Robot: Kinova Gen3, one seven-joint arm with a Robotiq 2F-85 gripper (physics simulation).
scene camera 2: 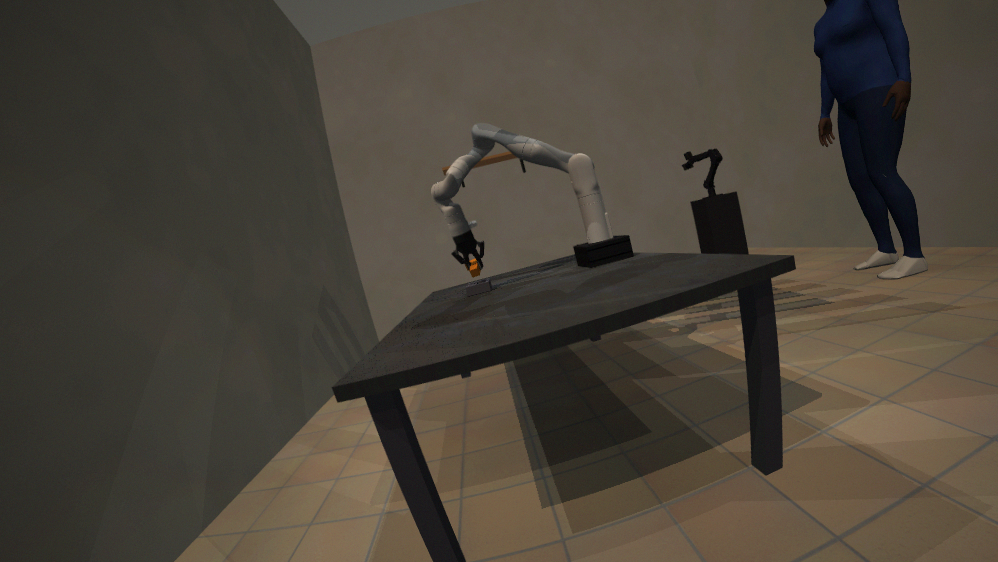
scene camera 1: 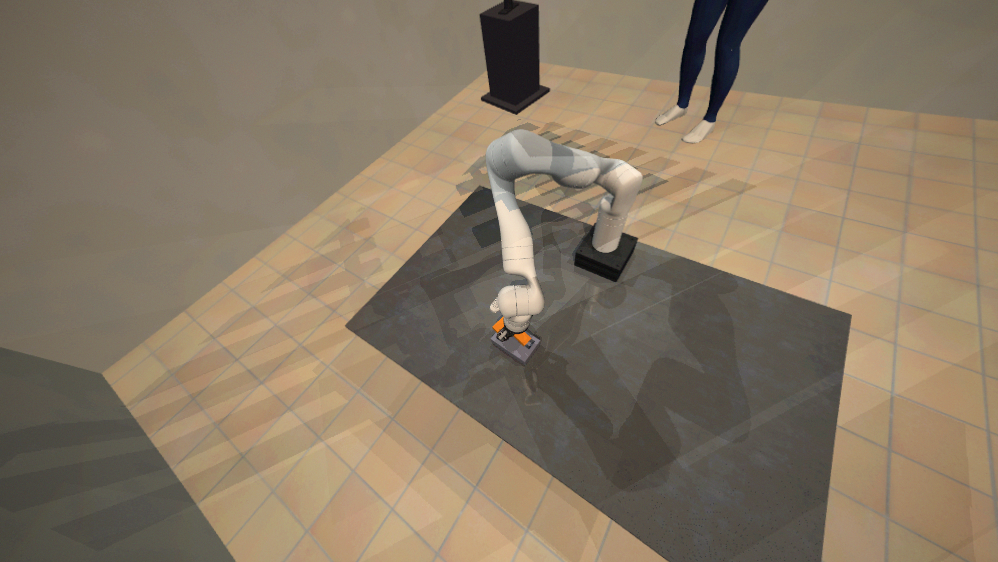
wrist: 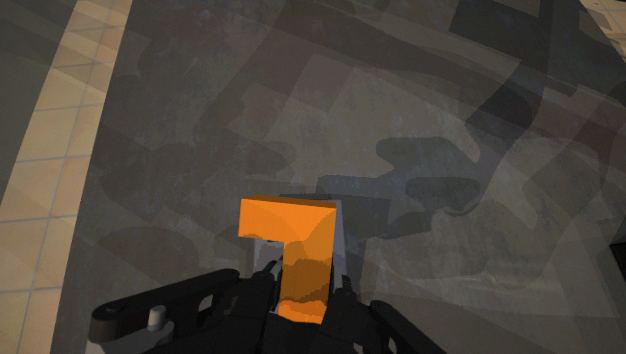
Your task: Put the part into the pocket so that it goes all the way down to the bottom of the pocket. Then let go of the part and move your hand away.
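Places are measured from the arm's base along level axes (x ahead, y left, z up), in metres.
Pixels of known places: gripper, fingertip midpoint: [scene camera 2: 477, 270] [wrist: 309, 273]; arm's base, link origin: [scene camera 2: 600, 240] [scene camera 1: 605, 242].
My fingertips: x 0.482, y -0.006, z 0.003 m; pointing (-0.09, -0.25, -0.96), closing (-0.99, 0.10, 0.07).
For each thing: its top centre in the pictures, then the offset to it from my fingertips. Level surfaces: height alone.
- part, top centre: [wrist: 279, 289] [scene camera 1: 510, 328] [scene camera 2: 470, 259] 0.003 m left, 0.016 m ahead, 0.047 m up
- grey pocket block, top centre: [wrist: 300, 271] [scene camera 1: 515, 339] [scene camera 2: 478, 282] 0.005 m left, 0.008 m ahead, 0.045 m down
- dark table, surface height: 0.082 m down
The part [scene camera 1: 522, 337] [scene camera 2: 474, 270] [wrist: 287, 220] is an orange, L-shaped block. My gripper [scene camera 1: 516, 336] [scene camera 2: 473, 263] [wrist: 309, 273] is shut on one leg of it; the other leg points left at the far end in the wrist view. The grey pocket block [scene camera 1: 513, 353] [scene camera 2: 479, 287] [wrist: 340, 237] stands on the table below the part. In scene camera 2 a small gap shows between the part's underside and the block's top. In the wrist view the part covers most of the block and sticks out past its left side. The pocket's opening is mostly hidden.
The dark table [scene camera 1: 698, 363] [scene camera 2: 593, 300] carries the block and the arm's black base [scene camera 1: 606, 256] [scene camera 2: 604, 251]. A black pedestal [scene camera 1: 511, 52] [scene camera 2: 717, 223] and a standing person [scene camera 1: 726, 62] [scene camera 2: 872, 104] are beyond the table.
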